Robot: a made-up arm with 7 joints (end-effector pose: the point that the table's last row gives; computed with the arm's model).
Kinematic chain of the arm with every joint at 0, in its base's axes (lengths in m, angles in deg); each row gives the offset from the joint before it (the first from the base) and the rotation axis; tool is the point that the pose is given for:
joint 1: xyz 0 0.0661 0 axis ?
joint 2: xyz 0 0.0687 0 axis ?
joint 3: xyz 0 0 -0.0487 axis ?
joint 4: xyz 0 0 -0.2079 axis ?
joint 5: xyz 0 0 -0.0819 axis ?
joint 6: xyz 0 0 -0.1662 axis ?
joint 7: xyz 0 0 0 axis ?
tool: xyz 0 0 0
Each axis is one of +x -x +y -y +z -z.
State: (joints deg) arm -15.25 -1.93 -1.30 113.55 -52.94 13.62 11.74
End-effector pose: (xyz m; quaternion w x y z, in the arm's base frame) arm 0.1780 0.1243 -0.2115 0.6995 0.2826 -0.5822 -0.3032
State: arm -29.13 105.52 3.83 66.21 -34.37 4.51 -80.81
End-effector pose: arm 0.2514 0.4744 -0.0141 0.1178 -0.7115 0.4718 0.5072
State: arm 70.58 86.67 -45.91 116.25 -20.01 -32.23 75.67
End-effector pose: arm 0.2100 0.2721 0.0901 0.2257 0.3459 -0.0622 -0.9086
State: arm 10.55 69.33 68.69 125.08 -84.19 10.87 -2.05
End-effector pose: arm 0.0475 0.3082 0.1479 0.1320 -0.9818 0.1358 -0.0161
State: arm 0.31 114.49 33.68 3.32 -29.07 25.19 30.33
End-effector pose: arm 0.0108 0.5904 0.2164 0.7235 0.6607 0.0160 0.1992
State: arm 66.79 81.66 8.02 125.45 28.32 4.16 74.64
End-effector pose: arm 0.0683 0.2504 0.1885 0.2264 0.3361 -0.5212 -0.7511
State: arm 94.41 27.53 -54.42 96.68 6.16 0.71 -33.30
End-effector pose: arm 0.2827 0.0623 0.1656 0.0066 0.1674 -0.9703 -0.1746
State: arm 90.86 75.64 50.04 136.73 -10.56 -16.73 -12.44
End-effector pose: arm -0.1091 0.2407 0.1076 0.6538 -0.6356 0.4023 -0.0814
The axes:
joint 1: -y
joint 2: +x
joint 3: +z
joint 4: -y
joint 5: +z
joint 6: +y
joint 7: -x

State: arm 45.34 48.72 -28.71 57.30 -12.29 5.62 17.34
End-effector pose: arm 0.3656 0.3622 -0.1039 0.6884 0.3547 -0.4983 -0.3900
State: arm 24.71 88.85 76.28 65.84 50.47 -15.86 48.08
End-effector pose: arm -0.0401 0.4973 0.2156 0.0082 0.3645 -0.9103 -0.1962
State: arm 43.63 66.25 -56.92 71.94 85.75 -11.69 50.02
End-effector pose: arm 0.3107 0.3605 -0.1393 0.6355 -0.3565 -0.6413 -0.2406
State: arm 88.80 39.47 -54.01 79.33 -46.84 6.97 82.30
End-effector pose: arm 0.3619 0.1748 0.1357 0.5076 0.4326 -0.1826 -0.7224
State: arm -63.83 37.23 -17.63 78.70 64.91 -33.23 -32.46
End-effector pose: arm -0.1559 0.2608 -0.3349 0.8867 0.2513 -0.2441 0.3017
